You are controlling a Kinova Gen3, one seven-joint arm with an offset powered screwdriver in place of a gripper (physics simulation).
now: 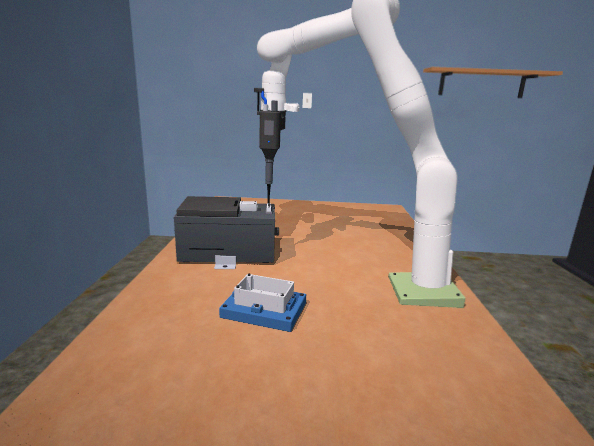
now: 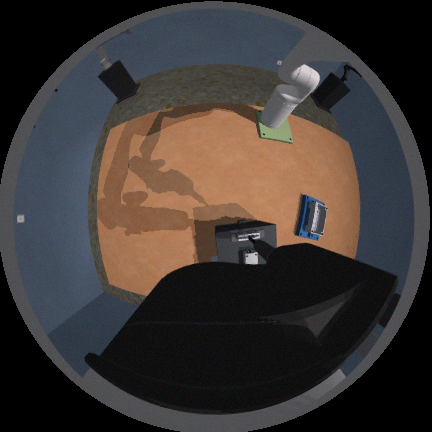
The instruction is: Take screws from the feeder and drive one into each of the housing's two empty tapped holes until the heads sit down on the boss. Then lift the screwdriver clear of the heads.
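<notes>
The dark screw feeder (image 1: 225,240) (image 2: 227,250) stands at the back left of the table, with a light pick-up rail on its top. My screwdriver (image 1: 269,202) (image 2: 252,239) points straight down, its bit tip at or just above that rail. Whether a screw is on the bit is too small to tell. The light grey open-topped housing (image 1: 264,301) (image 2: 315,219) sits in a blue fixture (image 1: 240,314) (image 2: 304,216) in front of the feeder. Dark spots show at the housing's corners; which are screws and which are empty holes cannot be told.
A small grey bracket (image 1: 225,262) lies at the feeder's front foot. A white block (image 1: 248,206) (image 2: 250,257) sits on the feeder's top. The arm stands on a green base plate (image 1: 407,299) (image 2: 275,134) at the right. A wooden shelf (image 1: 492,71) is on the back wall.
</notes>
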